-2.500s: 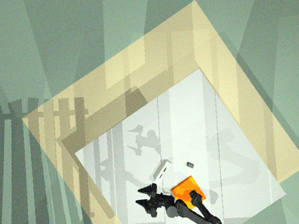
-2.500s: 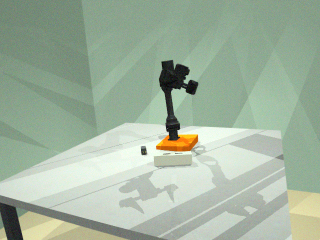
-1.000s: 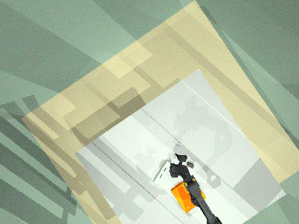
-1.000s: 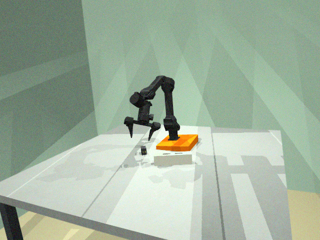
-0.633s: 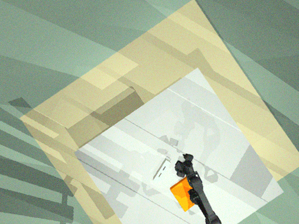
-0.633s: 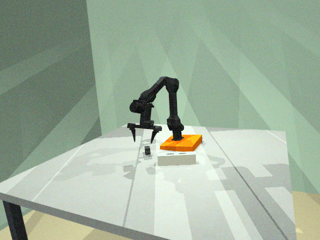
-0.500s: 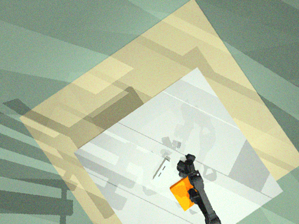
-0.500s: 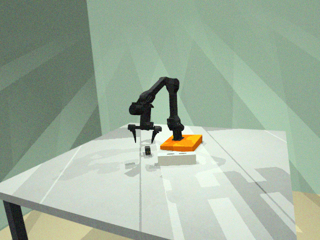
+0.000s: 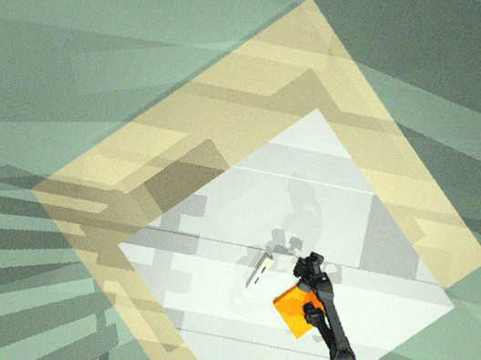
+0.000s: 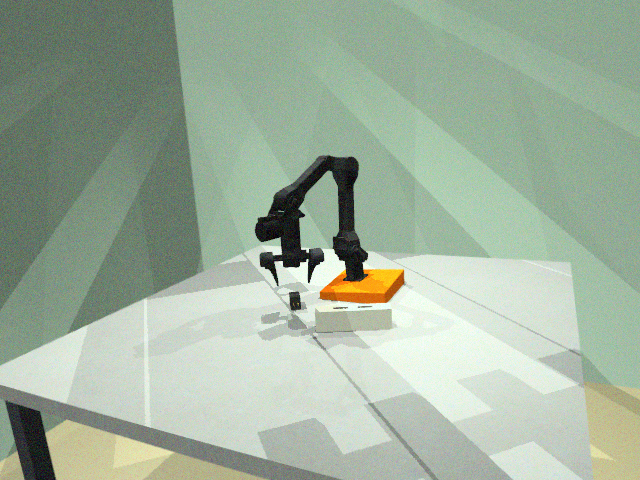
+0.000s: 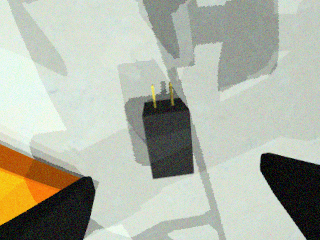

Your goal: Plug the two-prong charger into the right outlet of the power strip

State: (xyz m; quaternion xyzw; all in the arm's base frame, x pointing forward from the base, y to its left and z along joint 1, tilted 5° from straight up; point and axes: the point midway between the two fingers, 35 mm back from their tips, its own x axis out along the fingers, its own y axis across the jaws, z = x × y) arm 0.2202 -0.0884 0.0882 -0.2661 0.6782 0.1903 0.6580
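My gripper tip is 50 mm above the black two-prong charger, 10 mm to the right of it and 10 mm short of it.
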